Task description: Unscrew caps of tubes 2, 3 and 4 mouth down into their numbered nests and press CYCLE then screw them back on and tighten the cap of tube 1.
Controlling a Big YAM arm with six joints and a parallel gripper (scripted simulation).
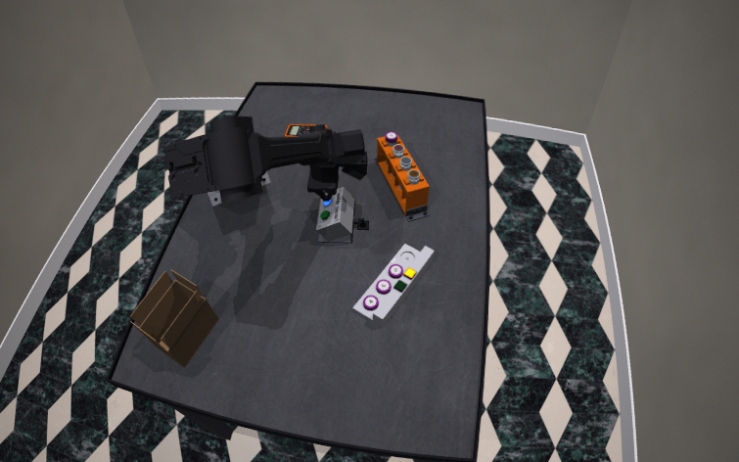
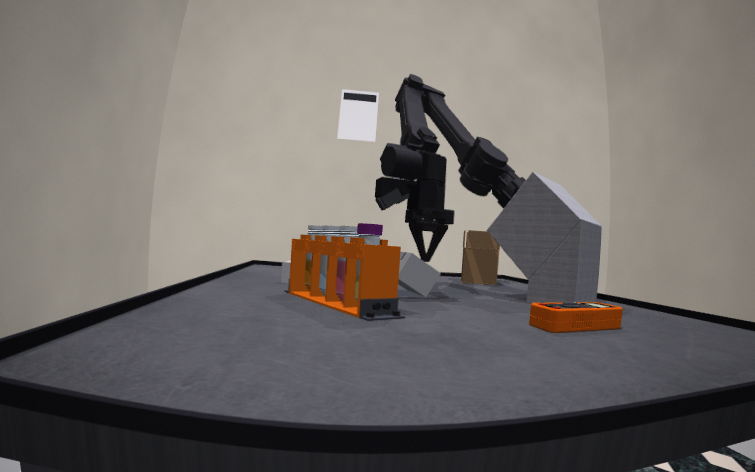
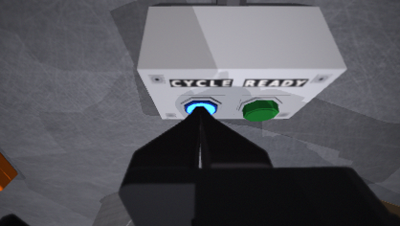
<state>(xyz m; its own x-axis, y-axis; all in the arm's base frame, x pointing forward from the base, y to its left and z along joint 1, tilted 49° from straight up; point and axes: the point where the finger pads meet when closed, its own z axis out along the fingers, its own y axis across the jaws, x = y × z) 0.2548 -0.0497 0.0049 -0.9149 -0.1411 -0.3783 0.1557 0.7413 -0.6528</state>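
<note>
Right now the blue key is 10 mm below my hand. Also, from my hand: orange multimeter 340 mm to the left, 60 mm below, 50 mm behind; then key housing 30 mm to the right, 20 mm below, 10 mm ahead; then green key 50 mm to the right, 10 mm below, 10 mm behind.
</note>
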